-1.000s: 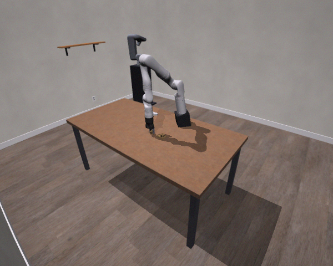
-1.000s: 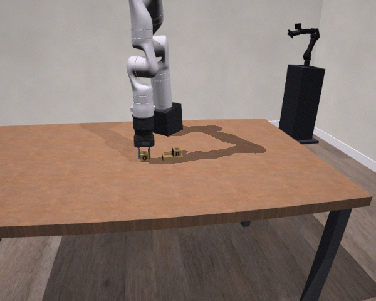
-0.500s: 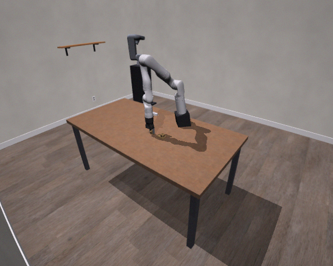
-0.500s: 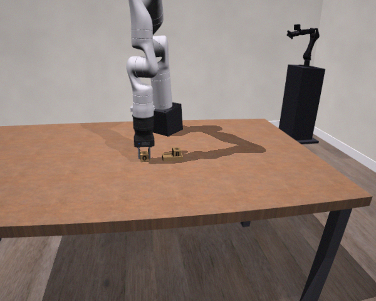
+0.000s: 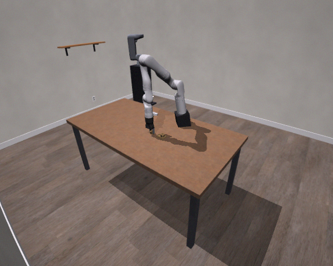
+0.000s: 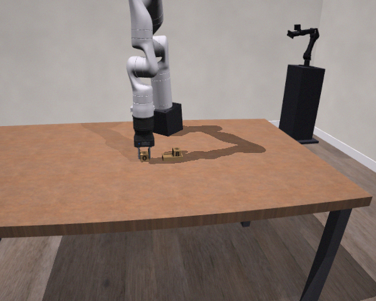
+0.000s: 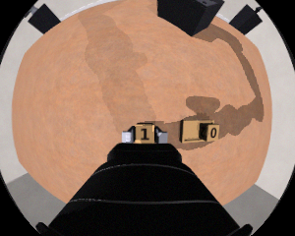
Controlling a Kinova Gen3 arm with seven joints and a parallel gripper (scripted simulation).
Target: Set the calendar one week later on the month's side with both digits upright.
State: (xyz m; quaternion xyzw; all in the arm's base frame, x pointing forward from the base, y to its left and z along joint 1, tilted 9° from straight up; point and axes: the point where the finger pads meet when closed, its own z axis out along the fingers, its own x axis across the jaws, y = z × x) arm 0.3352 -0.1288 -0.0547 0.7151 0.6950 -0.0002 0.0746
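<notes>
Now: the wooden tray 11 cm to the left of my hand and 2 cm below it.
</notes>
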